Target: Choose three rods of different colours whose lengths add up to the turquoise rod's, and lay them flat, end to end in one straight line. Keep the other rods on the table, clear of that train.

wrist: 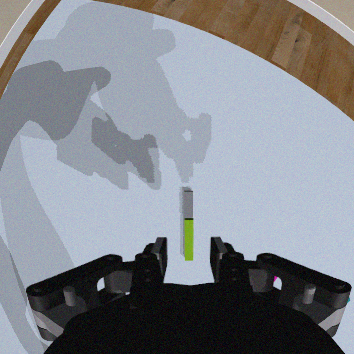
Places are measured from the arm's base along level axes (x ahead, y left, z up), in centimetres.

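Where they show: gripper, between the fingertips: [188, 249].
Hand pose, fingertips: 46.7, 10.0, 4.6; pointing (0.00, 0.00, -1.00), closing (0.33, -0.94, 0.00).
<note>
Things, the pixels of their top centre, and the offset from my fingertips, as dx, dy, dz. Level surfaces: height alone.
- grey rod, centre of its top: [188, 204] +1.9, +0.6, -9.3
- lime green rod, centre of its top: [188, 240] -2.1, -0.9, -9.3
- magenta rod, centre of its top: [269, 281] -4.5, -12.9, -9.3
- turquoise, centre of its top: [326, 317] -9.3, -27.4, -9.3
- pale table top, height of its surface: dz -10.3
A grey rod [188, 205] lies flat on the pale table. A lime green rod [188, 239] lies end to end with it in one straight line, its far end meeting the grey rod's near end with no clear gap. My gripper [188, 249] is open, with its two fingers apart on either side of the lime rod's near part and nothing held. A small bit of a magenta rod [275, 279] shows through the right finger linkage. A tiny bit of turquoise [349, 300] shows at the right edge; the rest of both is hidden or out of view.
The pale table top [280, 175] has a curved edge at the top, with a wooden floor [240, 30] beyond it. Shadows of the arm and gripper fall over the left and middle of the table. The gripper body hides the bottom of the view.
</note>
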